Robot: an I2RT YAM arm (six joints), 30 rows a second.
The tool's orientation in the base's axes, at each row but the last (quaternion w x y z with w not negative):
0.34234 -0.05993 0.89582 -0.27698
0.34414 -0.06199 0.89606 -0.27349
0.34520 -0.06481 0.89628 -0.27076
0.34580 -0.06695 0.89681 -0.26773
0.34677 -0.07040 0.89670 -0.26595
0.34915 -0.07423 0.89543 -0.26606
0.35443 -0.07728 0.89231 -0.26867
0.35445 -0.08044 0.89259 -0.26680
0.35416 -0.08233 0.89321 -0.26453
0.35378 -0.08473 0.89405 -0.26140
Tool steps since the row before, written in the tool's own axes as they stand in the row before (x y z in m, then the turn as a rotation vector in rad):
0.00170 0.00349 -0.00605 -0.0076 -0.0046 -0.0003
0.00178 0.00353 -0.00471 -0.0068 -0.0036 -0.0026
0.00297 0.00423 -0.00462 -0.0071 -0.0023 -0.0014
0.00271 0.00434 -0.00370 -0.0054 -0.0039 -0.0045
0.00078 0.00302 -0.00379 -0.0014 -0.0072 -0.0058
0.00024 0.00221 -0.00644 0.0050 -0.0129 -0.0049
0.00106 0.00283 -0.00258 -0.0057 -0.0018 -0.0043
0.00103 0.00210 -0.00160 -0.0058 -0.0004 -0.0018
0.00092 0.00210 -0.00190 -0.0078 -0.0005 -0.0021
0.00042 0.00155 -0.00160 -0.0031 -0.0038 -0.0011
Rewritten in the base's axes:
-0.00491 0.00518 0.00084 0.0052 -0.0015 0.0071
-0.00414 0.00455 -0.00003 0.0032 0.0002 0.0075
-0.00496 0.00471 -0.00113 0.0043 0.0008 0.0062
-0.00418 0.00446 -0.00158 0.0009 0.0003 0.0080
-0.00291 0.00394 0.00030 -0.0032 -0.0032 0.0082
-0.00434 0.00453 0.00265 -0.0077 -0.0104 0.0069
-0.00237 0.00314 -0.00058 0.0012 0.0022 0.0069
-0.00174 0.00210 -0.00076 0.0030 0.0023 0.0047
-0.00188 0.00226 -0.00050 0.0043 0.0031 0.0061
-0.00134 0.00183 -0.00008 0.0014 -0.0017 0.0045

